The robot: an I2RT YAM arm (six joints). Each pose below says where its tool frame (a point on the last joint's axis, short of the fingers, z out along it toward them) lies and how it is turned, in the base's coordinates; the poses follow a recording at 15 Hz.
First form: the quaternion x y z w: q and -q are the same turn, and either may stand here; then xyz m.
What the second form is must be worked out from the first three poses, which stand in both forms.
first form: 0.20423, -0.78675, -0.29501, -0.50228, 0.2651, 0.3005, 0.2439
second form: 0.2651, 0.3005, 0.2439, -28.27, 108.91, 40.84
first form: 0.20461, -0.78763, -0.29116, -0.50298, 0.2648, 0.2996, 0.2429
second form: 0.2648, 0.2996, 0.2429, -28.31, 109.00, 40.29
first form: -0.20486, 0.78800, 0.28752, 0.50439, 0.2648, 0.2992, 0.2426
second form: 0.2648, 0.2992, 0.2426, -28.33, 108.98, 39.76
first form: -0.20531, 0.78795, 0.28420, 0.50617, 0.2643, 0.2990, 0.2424
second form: 0.2643, 0.2990, 0.2424, -28.37, 108.89, 39.27
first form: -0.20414, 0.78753, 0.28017, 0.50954, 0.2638, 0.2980, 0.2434
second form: 0.2638, 0.2980, 0.2434, -28.17, 108.67, 38.66
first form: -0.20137, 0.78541, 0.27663, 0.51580, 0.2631, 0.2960, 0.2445
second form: 0.2631, 0.2960, 0.2445, -27.71, 108.09, 38.07
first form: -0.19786, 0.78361, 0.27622, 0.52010, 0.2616, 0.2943, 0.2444
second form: 0.2616, 0.2943, 0.2444, -27.18, 107.64, 37.94
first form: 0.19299, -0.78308, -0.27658, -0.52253, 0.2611, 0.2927, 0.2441
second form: 0.2611, 0.2927, 0.2441, -26.48, 107.45, 37.95
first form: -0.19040, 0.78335, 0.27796, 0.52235, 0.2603, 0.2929, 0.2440
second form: 0.2603, 0.2929, 0.2440, -26.13, 107.50, 38.14
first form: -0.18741, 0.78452, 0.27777, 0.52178, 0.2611, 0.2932, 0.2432
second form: 0.2611, 0.2932, 0.2432, -25.72, 107.69, 38.13
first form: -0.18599, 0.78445, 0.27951, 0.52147, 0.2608, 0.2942, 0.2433
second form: 0.2608, 0.2942, 0.2433, -25.53, 107.69, 38.37
